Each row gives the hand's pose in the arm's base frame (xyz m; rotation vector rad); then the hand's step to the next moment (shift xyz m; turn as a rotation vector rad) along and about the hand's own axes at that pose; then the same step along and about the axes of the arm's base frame.
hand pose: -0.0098 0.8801 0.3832 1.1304 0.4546 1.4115
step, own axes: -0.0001 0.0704 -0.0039 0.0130 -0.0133 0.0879
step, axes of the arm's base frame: -0.0408 -0.0137 0.0558 0.0820 -0.0154 0.0333
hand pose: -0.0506 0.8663 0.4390 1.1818 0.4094 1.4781
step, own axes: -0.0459 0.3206 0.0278 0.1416 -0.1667 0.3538
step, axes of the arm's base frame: -0.1562 -0.1456 0.2451 0.4043 0.0510 0.0835
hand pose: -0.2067 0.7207 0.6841 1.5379 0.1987 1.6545
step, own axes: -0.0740 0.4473 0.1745 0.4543 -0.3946 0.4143
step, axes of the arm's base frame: -0.0615 -0.4025 0.2650 0.5982 0.3748 0.1881
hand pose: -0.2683 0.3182 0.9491 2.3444 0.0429 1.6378
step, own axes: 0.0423 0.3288 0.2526 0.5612 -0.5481 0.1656
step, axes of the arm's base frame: 0.2042 -0.3612 0.0389 0.4272 0.5942 0.3275
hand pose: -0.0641 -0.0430 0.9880 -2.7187 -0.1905 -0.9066
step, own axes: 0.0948 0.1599 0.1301 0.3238 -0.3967 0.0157
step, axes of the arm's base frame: 0.1826 -0.1109 -0.0764 0.1843 0.3963 0.2673
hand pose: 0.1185 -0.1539 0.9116 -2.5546 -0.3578 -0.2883
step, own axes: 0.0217 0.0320 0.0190 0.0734 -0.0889 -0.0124
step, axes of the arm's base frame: 0.0328 -0.0118 -0.0253 0.0400 0.0804 0.0734
